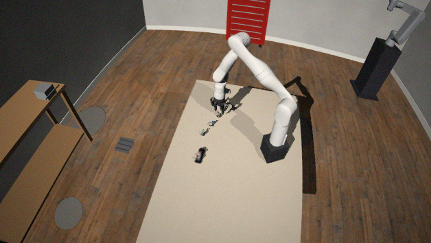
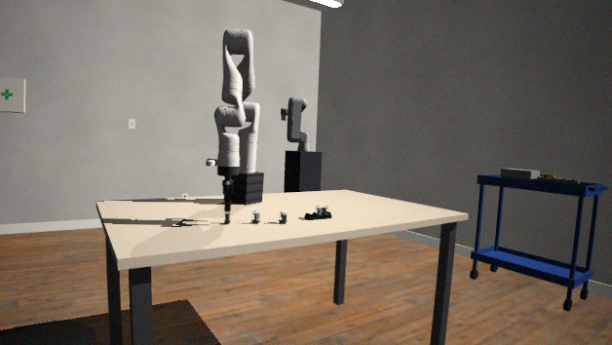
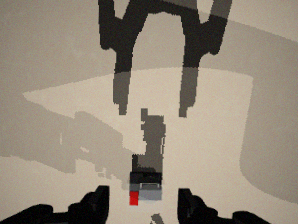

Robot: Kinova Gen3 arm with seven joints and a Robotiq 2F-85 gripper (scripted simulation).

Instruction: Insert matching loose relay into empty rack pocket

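Right now the relay is 90 mm to the left of my hand, 40 mm below it and 40 mm ahead of it.
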